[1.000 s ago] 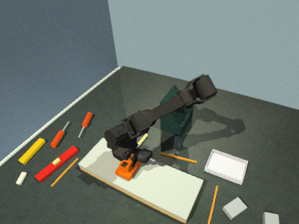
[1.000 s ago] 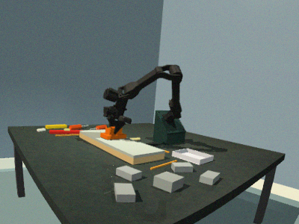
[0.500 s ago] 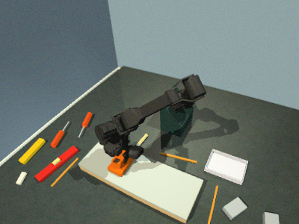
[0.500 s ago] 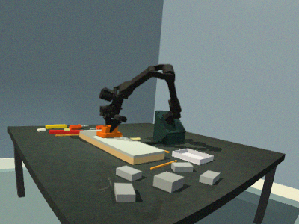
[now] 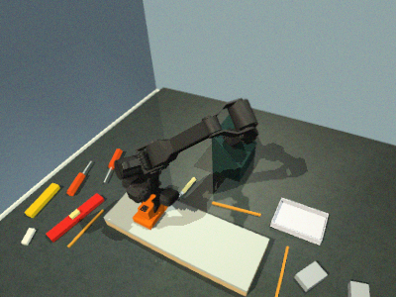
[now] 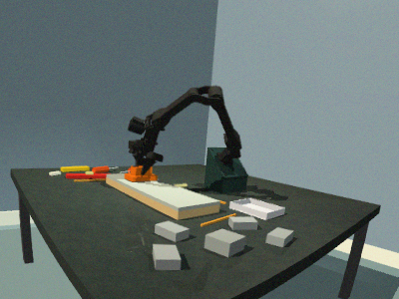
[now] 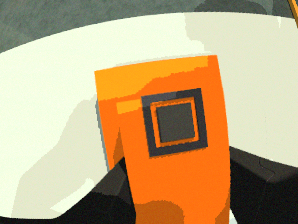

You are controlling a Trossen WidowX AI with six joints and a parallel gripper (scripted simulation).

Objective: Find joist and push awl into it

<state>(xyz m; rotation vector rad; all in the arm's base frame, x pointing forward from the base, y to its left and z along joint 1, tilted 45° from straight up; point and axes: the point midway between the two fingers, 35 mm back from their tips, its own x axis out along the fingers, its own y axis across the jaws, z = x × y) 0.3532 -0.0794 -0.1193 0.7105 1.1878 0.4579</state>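
Now: the white tray 46 cm to the left of my gripper tip, 20 cm behind it and 5 cm below it. Round my gripper tip: orange stud finder: 2 cm above, 1 cm ahead; awl: 16 cm behind, 6 cm below, 3 cm to the left; square indicator: 3 cm above, 2 cm ahead.
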